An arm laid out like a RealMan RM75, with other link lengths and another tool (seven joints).
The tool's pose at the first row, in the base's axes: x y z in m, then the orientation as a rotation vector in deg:
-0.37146, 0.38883, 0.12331, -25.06, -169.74, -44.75
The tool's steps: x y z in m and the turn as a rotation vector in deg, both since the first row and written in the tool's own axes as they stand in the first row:
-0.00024, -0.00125, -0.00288, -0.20, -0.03, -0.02
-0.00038, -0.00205, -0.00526, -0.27, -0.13, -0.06
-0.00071, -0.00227, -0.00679, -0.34, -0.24, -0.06
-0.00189, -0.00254, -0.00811, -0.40, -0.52, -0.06
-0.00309, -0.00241, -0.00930, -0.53, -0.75, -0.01
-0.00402, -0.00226, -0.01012, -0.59, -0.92, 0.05
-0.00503, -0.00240, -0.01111, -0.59, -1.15, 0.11
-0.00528, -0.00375, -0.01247, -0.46, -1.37, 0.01
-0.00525, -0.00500, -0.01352, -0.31, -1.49, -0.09
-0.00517, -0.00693, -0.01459, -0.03, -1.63, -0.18
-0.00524, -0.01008, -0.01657, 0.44, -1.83, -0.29
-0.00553, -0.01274, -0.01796, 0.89, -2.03, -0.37
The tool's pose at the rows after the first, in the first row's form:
-0.37166, 0.38632, 0.12520, -25.06, -169.72, -45.06
-0.37181, 0.38445, 0.12687, -25.06, -169.82, -45.17
-0.37160, 0.38343, 0.12806, -25.12, -169.90, -45.28
-0.37058, 0.38226, 0.12895, -25.27, -170.14, -45.37
-0.36942, 0.38147, 0.12991, -25.47, -170.29, -45.57
-0.36851, 0.38095, 0.13059, -25.65, -170.41, -45.66
-0.36761, 0.38009, 0.13127, -25.85, -170.59, -45.65
-0.36779, 0.37824, 0.13178, -25.82, -170.87, -45.47
-0.36820, 0.37669, 0.13210, -25.73, -171.07, -45.25
-0.36884, 0.37458, 0.13213, -25.65, -171.31, -44.83
-0.36972, 0.37097, 0.13234, -25.57, -171.67, -44.13
-0.37023, 0.36800, 0.13225, -25.53, -172.00, -43.45

